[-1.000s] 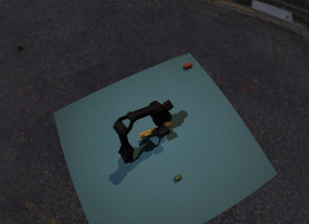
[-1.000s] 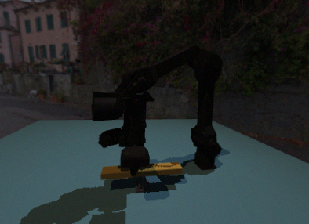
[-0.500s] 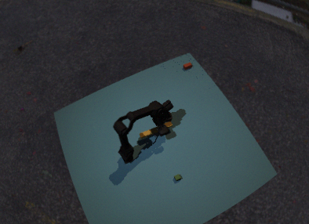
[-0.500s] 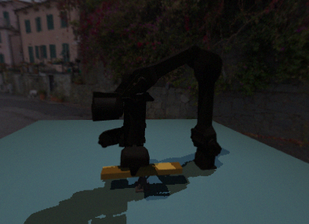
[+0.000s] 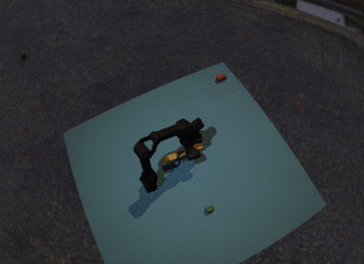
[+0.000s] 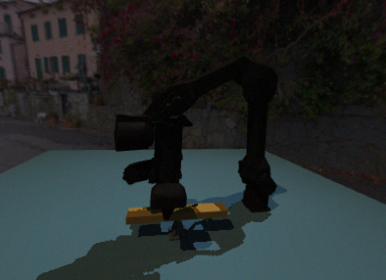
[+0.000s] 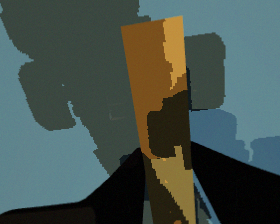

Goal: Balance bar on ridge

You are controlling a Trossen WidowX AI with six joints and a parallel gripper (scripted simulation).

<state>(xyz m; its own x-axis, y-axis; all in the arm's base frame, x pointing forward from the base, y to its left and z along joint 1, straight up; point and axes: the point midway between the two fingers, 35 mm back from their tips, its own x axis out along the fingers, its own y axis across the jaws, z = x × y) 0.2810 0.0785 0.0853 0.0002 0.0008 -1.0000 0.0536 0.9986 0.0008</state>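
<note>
Right now the yellow bar is 3 cm behind my gripper tip. The rest, counted from my gripper tip: orange-red block 46 cm ahead, 42 cm to the left, 3 cm below; small green cube 5 cm behind, 36 cm to the right, 3 cm below.
</note>
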